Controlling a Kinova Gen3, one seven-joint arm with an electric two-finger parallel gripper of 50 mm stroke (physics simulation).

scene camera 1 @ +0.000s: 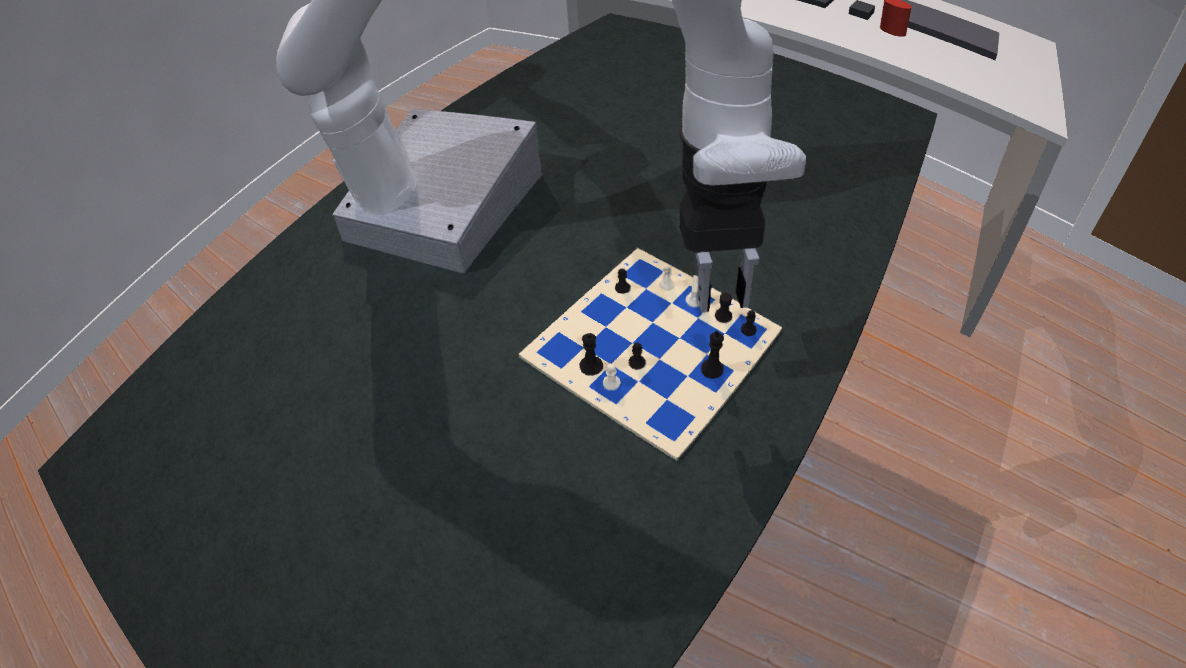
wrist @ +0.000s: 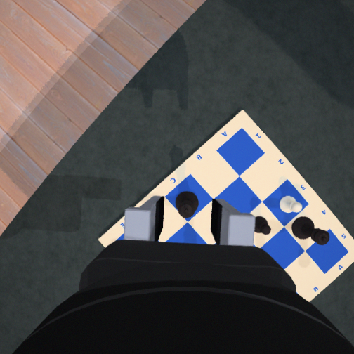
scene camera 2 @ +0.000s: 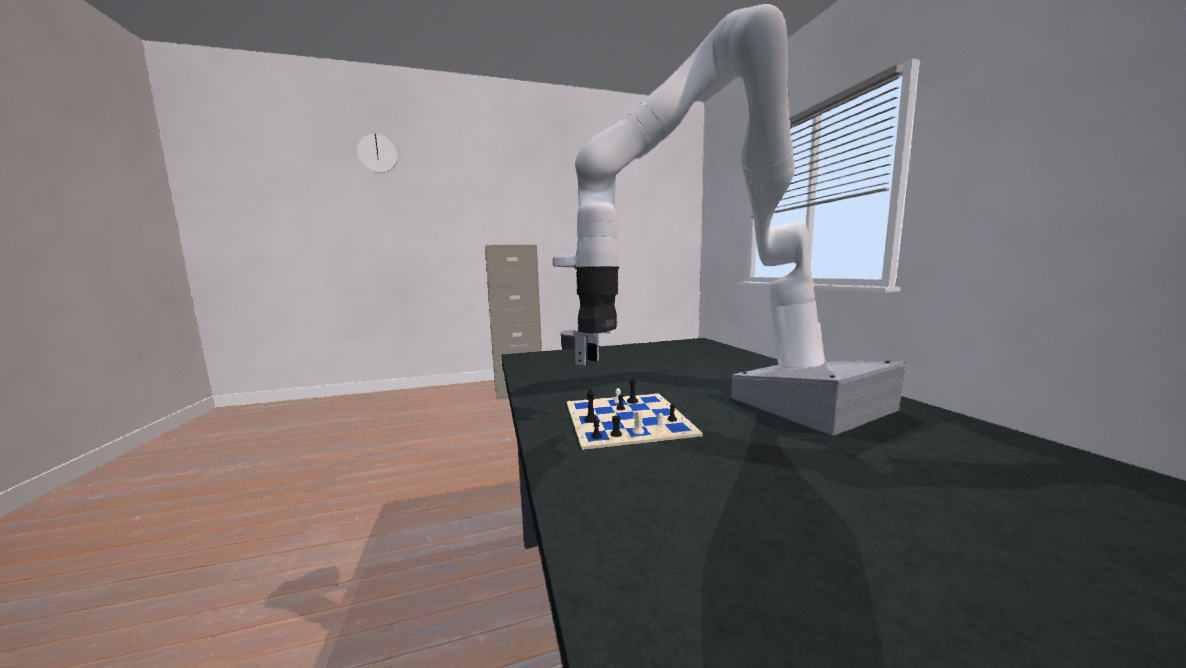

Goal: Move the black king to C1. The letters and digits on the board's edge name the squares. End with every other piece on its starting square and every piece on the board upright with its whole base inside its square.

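Places are measured from the arm's base along level axes (x ahead, y left, z up), in millimetres.
Where they show: gripper, between the fingertips: [scene camera 1: 722, 302] [scene camera 2: 587, 362]; arm's base, origin of its link: [scene camera 1: 387, 190] [scene camera 2: 800, 365].
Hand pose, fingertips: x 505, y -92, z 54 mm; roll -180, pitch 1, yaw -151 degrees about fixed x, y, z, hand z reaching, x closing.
Observation:
Each offset is from my fingertips to the centre of the thing.
The black king @[dx -2, dy +6, dz -84 mm] [scene camera 1: 712, 356] [scene camera 2: 590, 406] [wrist: 187, 205] stands upright on the blue square C1 of the board [scene camera 1: 678, 450] [scene camera 2: 583, 444] [wrist: 243, 115]. In the wrist view its base appears to lie within the blue square, nearer the D-side corner; its lower outline is partly covered by its own head. My gripper [scene camera 1: 724, 307] [scene camera 2: 586, 362] [wrist: 187, 213] is open and empty. It hangs well above the king, with the king's head showing between the fingers in the wrist view.
A tall black piece @[dx -127, dy -39, dz -89 mm] [scene camera 1: 590, 355] stands on A4, a white pawn @[dx -97, dy -52, dz -99 mm] [scene camera 1: 611, 380] on A3 and a black pawn @[dx -83, dy -16, dz -99 mm] [scene camera 1: 636, 356] on B3. Along row E stand a black pawn @[dx +21, dy +77, dz -99 mm] [scene camera 1: 749, 323], a black rook @[dx -13, dy +86, dz -99 mm] [scene camera 1: 724, 308] and white pieces. Another black pawn @[dx -141, dy +82, dz -99 mm] [scene camera 1: 622, 282] stands on D5.

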